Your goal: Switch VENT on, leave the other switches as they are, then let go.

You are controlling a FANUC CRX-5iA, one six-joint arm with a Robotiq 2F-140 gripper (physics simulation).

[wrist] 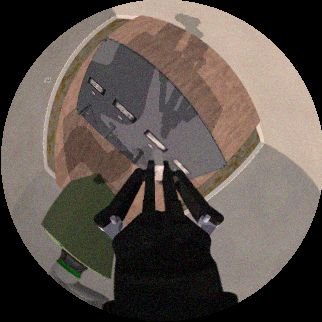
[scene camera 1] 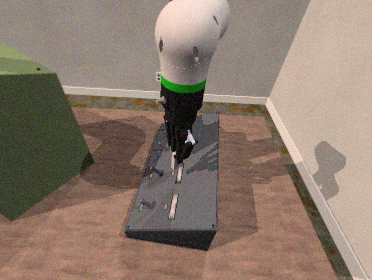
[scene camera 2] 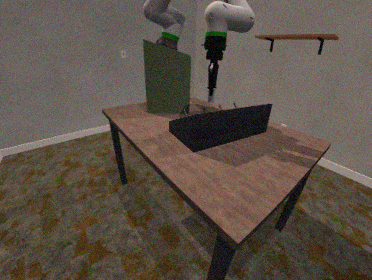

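Seen in the pictures: gripper, fingertip midpoint: [wrist: 157,155] [scene camera 1: 176,166] [scene camera 2: 210,102]; arm's base, origin of the base link: [wrist: 74,258] [scene camera 2: 166,47].
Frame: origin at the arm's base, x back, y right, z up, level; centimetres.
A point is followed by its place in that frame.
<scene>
A dark grey switch panel [scene camera 1: 197,210] {x -63.1, y 9.7, z -29.8 cm} [scene camera 2: 220,127] {x -68.0, y 1.2, z -35.4 cm} [wrist: 192,137] {x -63.8, y 0.8, z -29.3 cm} slopes on the table. In the wrist view, the blurred plates run FEED [wrist: 96,86] {x -54.5, y -27.0, z -32.8 cm}, VENT [wrist: 124,111] {x -55.1, y -15.2, z -32.8 cm}, LAMP [wrist: 155,140] {x -55.7, y -3.8, z -32.7 cm}, BRAKE [wrist: 181,166] {x -56.2, y 8.2, z -32.7 cm}; their letters are unreadable. The VENT lever [wrist: 111,131] {x -47.6, y -14.8, z -33.9 cm} stands by the lower-left edge; blur and shadow hide which way it leans. The LAMP lever [scene camera 1: 157,172] {x -48.0, y -2.9, z -33.8 cm} [wrist: 137,154] {x -48.2, y -3.9, z -34.1 cm} and BRAKE lever [scene camera 1: 147,204] {x -48.3, y 9.0, z -33.6 cm} show in scene camera 1. My gripper [scene camera 1: 178,159] {x -54.7, y -2.0, z -27.4 cm} [scene camera 2: 211,95] {x -54.7, y -2.0, z -27.4 cm} [wrist: 157,155] {x -54.7, y -2.0, z -27.4 cm} is shut and empty, over the panel's LAMP side, hiding the VENT and FEED plates in scene camera 1.
A tall green box [scene camera 1: 37,135] {x -13.6, y 1.1, z -20.4 cm} [scene camera 2: 167,80] {x -12.0, y 4.4, z -21.5 cm} [wrist: 82,215] {x -16.5, y -5.1, z -20.9 cm} stands on the wooden table [scene camera 1: 280,225] {x -92.8, y 1.8, z -44.7 cm} [scene camera 2: 200,185] {x -87.6, y 23.0, z -44.7 cm} on the panel's lever side. Another arm [scene camera 2: 162,15] {x -10.9, y 6.8, z 18.1 cm} shows behind it. A wall shelf [scene camera 2: 297,37] hangs at the right in scene camera 2.
</scene>
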